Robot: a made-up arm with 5 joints. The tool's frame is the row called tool. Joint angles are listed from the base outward. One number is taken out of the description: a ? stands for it. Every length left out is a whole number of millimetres.
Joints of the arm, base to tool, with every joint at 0 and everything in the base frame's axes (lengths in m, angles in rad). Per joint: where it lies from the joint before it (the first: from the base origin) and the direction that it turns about. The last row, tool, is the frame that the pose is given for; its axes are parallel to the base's.
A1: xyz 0 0 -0.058 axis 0 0 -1
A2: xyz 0.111 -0.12 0 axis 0 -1 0
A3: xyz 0.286 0 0.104 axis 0 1 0
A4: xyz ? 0 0.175 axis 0 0 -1
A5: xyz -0.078 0.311 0 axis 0 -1 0
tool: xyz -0.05 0 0.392
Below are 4 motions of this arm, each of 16 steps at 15 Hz.
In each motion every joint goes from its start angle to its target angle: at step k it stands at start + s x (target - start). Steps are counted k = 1, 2, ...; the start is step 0. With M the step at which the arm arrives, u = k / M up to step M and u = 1 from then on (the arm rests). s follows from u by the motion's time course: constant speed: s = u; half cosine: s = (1 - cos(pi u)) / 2; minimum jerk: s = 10 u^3 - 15 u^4 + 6 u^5.
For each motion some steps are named. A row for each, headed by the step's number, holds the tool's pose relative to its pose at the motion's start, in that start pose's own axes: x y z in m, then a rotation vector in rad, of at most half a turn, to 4 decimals.
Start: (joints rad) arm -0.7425 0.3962 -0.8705 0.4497 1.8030
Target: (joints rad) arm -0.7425 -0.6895 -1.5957 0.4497 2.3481
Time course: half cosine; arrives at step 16
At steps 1, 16:
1: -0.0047 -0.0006 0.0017 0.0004 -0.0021 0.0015
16: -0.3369 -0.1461 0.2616 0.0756 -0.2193 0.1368

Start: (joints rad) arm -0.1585 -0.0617 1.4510 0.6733 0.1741
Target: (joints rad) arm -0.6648 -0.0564 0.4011 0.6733 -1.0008
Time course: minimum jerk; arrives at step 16
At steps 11, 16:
11: -0.3987 0.0043 0.2428 0.1586 0.0540 0.2550
16: -0.5139 0.0047 0.2391 0.1476 0.0768 0.3692

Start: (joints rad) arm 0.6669 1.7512 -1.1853 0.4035 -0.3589
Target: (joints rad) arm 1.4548 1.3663 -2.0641 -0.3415 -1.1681
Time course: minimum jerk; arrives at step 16
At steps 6, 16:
6: -0.1576 0.0625 -0.0536 -0.1795 0.0806 0.3793
16: -0.5672 -0.0116 -0.3268 -1.0045 0.1464 1.1230

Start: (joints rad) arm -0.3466 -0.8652 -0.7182 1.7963 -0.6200
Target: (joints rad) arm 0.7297 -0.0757 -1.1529 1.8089 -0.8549
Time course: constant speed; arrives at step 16
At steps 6, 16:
6: 0.1993 -0.3840 0.4724 0.6068 0.1549 -0.0467
16: 0.1267 -1.2861 0.5615 1.5667 -0.0613 0.0356

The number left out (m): 0.361
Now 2 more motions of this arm.
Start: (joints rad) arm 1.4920 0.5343 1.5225 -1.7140 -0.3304
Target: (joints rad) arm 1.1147 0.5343 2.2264 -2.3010 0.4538
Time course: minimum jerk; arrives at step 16
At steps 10, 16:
10: -0.0798 -0.4415 -0.1472 0.5539 -0.4710 0.5337
16: -0.0554 -0.5886 -0.2985 0.8589 -0.6662 0.6053

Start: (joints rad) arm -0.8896 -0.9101 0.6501 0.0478 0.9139
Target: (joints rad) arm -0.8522 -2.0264 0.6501 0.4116 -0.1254
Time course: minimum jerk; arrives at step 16
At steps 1, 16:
1: 0.0018 0.0004 -0.0015 -0.0007 0.0048 -0.0005
16: -0.0843 0.0288 -1.1682 -0.3734 2.1238 -0.2268

